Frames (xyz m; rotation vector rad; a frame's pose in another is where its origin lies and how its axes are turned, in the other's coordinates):
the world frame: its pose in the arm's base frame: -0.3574 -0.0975 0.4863 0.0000 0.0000 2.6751
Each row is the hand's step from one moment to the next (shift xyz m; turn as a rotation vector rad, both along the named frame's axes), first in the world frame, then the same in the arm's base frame.
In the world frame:
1: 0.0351 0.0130 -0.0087 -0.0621 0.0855 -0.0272
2: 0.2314 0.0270 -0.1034 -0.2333 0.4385 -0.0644
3: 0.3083 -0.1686 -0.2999 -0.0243 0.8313 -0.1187
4: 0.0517 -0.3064 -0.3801 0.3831 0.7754 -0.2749
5: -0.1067 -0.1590 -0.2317 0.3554 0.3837 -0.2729
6: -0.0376 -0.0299 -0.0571 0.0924 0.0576 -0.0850
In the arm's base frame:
1: -0.0372 0.0042 -0.0087 0.0170 -0.1043 -0.0272
2: -0.2188 0.0800 -0.1034 0.0112 -0.4966 -0.0644
3: -0.1995 0.2892 -0.2999 -0.3522 -0.7534 -0.1187
4: 0.0916 0.2969 -0.3801 -0.6909 -0.5202 -0.2749
5: 0.1668 0.0940 -0.2317 -0.4900 -0.1829 -0.2729
6: 0.0470 0.0098 -0.0571 -0.1084 -0.0099 -0.0850

